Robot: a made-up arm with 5 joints. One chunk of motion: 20 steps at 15 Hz.
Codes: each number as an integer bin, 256 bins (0 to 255) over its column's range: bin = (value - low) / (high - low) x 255, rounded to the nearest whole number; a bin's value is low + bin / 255 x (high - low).
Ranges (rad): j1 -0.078..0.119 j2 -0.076..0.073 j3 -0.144..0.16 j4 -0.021..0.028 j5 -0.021..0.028
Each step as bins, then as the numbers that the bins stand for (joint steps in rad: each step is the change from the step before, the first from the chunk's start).
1 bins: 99 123 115 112 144
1 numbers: -0.00152 -0.00413 -0.00690 0.00052 0.00667
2 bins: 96 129 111 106 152
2 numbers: -0.00384 -0.00062 -0.01167 -0.00063 0.00821
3 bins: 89 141 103 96 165
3 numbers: -0.00924 0.00639 -0.02121 -0.00255 0.01071
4 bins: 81 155 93 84 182
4 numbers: -0.01542 0.01457 -0.03313 -0.00486 0.01397
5 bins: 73 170 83 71 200
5 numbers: -0.02160 0.02333 -0.04505 -0.00736 0.01743
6 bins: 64 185 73 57 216
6 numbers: -0.02856 0.03210 -0.05697 -0.01005 0.02051
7 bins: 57 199 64 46 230
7 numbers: -0.03396 0.04028 -0.06770 -0.01216 0.02320
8 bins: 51 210 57 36 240
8 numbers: -0.03860 0.04671 -0.07605 -0.01408 0.02512
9 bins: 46 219 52 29 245
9 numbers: -0.04246 0.05196 -0.08201 -0.01543 0.02608
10 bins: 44 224 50 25 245
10 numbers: -0.04401 0.05489 -0.08439 -0.01620 0.02608
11 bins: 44 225 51 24 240
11 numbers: -0.04401 0.05547 -0.08320 -0.01639 0.02512
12 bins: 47 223 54 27 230
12 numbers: -0.04169 0.05430 -0.07962 -0.01581 0.02320
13 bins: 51 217 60 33 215
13 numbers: -0.03860 0.05080 -0.07247 -0.01466 0.02031
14 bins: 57 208 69 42 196
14 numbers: -0.03396 0.04554 -0.06174 -0.01293 0.01666
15 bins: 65 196 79 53 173
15 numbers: -0.02778 0.03853 -0.04982 -0.01082 0.01224
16 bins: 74 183 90 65 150
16 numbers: -0.02083 0.03093 -0.03671 -0.00851 0.00782
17 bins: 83 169 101 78 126
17 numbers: -0.01388 0.02275 -0.02359 -0.00601 0.00321
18 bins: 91 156 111 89 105
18 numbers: -0.00770 0.01515 -0.01167 -0.00390 -0.00082
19 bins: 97 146 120 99 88
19 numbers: -0.00306 0.00931 -0.00094 -0.00198 -0.00409
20 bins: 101 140 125 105 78
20 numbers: 0.00003 0.00580 0.00502 -0.00082 -0.00601
